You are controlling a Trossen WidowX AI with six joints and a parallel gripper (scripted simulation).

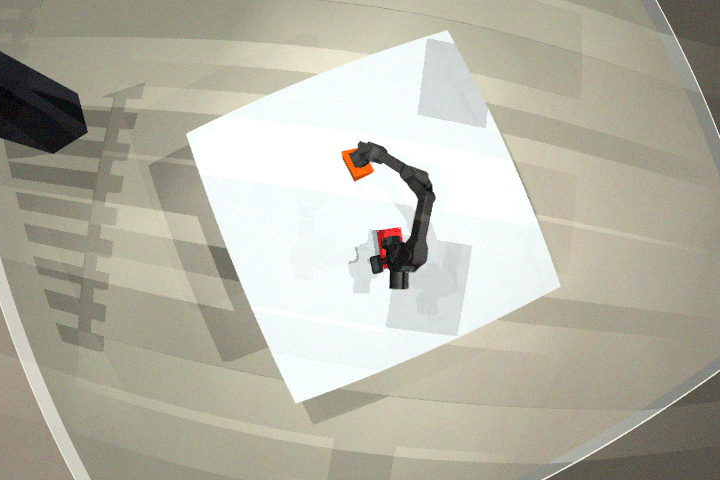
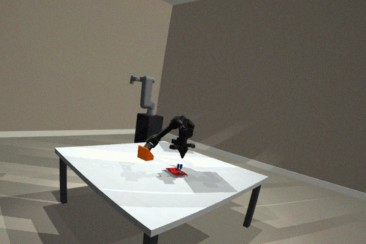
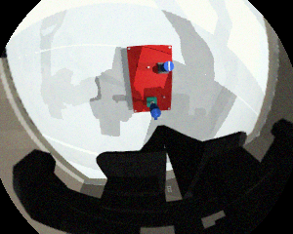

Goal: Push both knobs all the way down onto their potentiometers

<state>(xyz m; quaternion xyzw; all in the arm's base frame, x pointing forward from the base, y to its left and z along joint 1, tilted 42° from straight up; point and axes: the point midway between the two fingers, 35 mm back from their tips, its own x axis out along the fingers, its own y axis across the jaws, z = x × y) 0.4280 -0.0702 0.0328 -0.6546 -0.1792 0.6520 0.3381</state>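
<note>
The green potentiometer is 80 mm below my gripper tip.
</note>
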